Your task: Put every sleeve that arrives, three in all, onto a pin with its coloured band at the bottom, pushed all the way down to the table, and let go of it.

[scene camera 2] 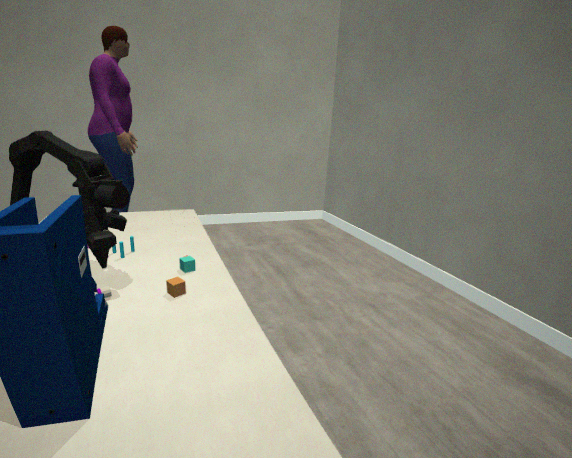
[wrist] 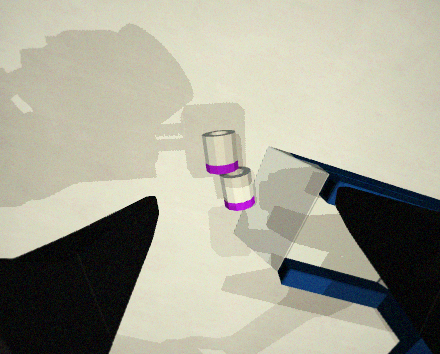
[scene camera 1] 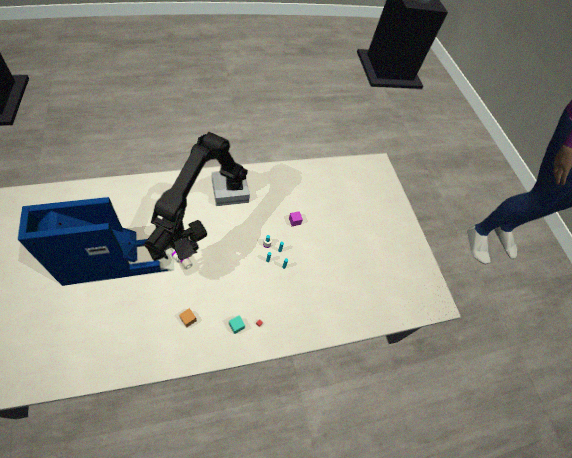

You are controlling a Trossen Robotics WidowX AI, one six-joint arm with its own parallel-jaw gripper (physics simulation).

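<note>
Two pale sleeves with magenta bands lie close together by the chute mouth: one [wrist: 220, 150] [scene camera 1: 187, 263] farther out, the other [wrist: 238, 189] nearer the chute. Part of a sleeve [scene camera 2: 107, 294] shows past the blue housing in scene camera 2. A third sleeve [scene camera 1: 267, 243] sits low around a teal pin [scene camera 1: 268, 237], its band at the bottom. Three other teal pins [scene camera 1: 281, 246] [scene camera 1: 268, 257] [scene camera 1: 285, 263] stand bare. My gripper [scene camera 1: 193, 243] [scene camera 2: 112, 245] [wrist: 245, 200] is open and empty above the two lying sleeves, with one finger at each side in the wrist view.
The blue feeder [scene camera 1: 95, 257] [scene camera 2: 50, 310] stands at the left, with a blue rail [wrist: 330, 287] and a clear sloping plate [wrist: 295, 187] at its mouth. Magenta [scene camera 1: 296, 218], orange [scene camera 1: 188, 317] [scene camera 2: 176, 287], teal [scene camera 1: 236, 324] [scene camera 2: 187, 264] and small red [scene camera 1: 259, 323] cubes lie on the table.
</note>
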